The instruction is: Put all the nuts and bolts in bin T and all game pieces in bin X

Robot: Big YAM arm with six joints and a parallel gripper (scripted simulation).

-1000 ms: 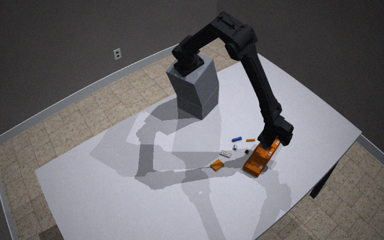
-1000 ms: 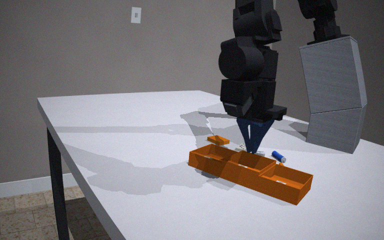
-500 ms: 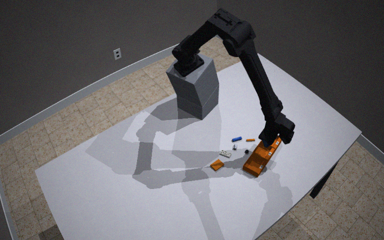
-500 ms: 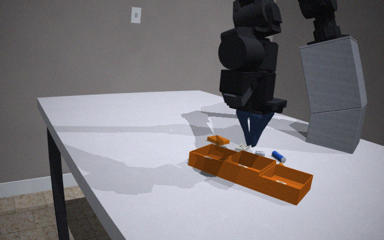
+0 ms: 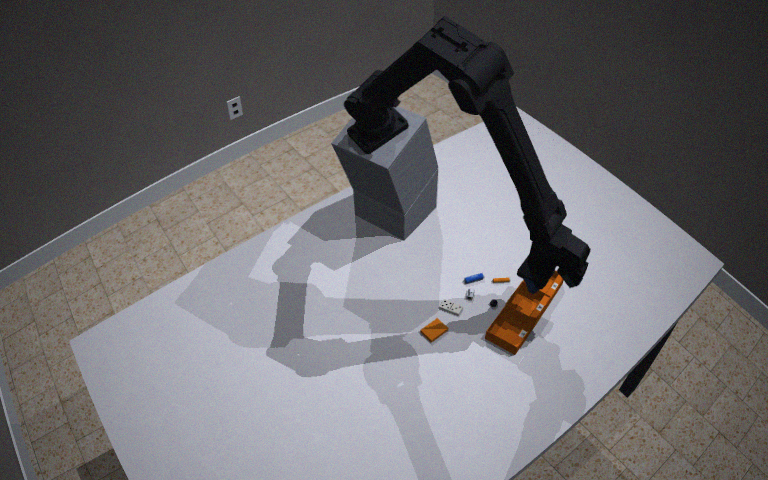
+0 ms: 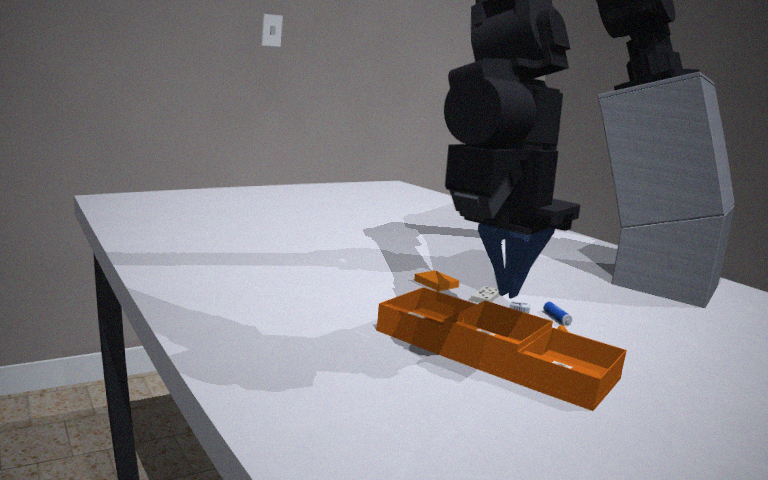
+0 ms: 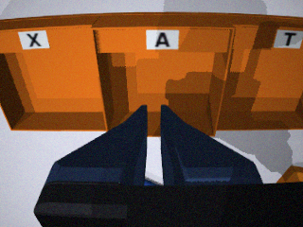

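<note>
Now: hand 10 mm to the left of the orange three-part bin row and 60 mm above it. Also, from my hand: small silver metal piece: 110 mm behind, 90 mm to the right, 70 mm below; black fastener: 60 mm behind, 60 mm to the right, 70 mm below; small orange stick: 100 mm behind, 70 mm below.
</note>
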